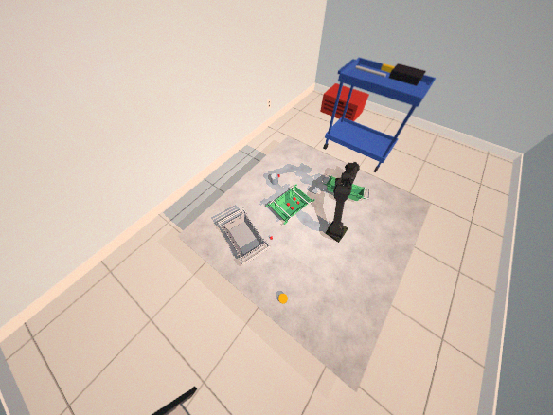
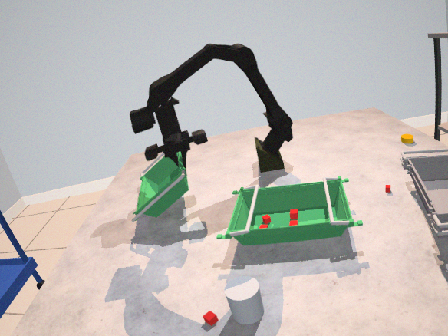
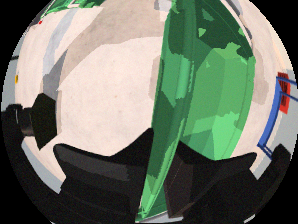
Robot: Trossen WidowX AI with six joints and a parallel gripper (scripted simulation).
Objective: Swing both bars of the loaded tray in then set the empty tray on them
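The green tray is 8 cm to the right of my gripper tip. From my gripper tip the other things lie so: disc 80 cm to the left, 7 cm below, 5 cm ahead.
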